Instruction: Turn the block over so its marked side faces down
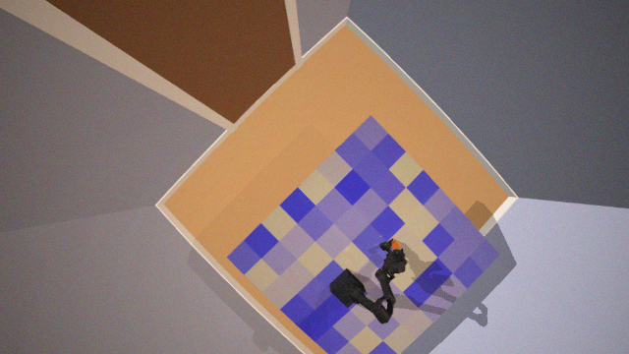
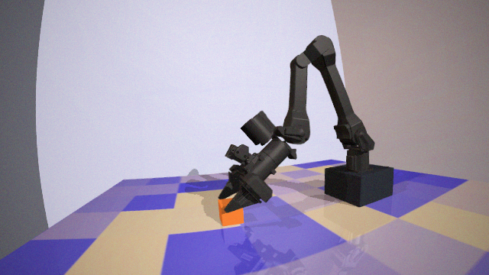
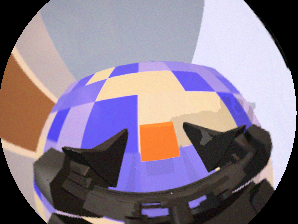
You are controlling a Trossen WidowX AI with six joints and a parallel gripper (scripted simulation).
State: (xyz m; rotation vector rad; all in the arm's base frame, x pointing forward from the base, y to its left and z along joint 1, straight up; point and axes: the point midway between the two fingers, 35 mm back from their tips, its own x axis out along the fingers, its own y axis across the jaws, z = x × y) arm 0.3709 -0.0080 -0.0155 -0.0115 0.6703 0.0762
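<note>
My gripper tip is 3 cm past the orange block and 2 cm above it.
</note>
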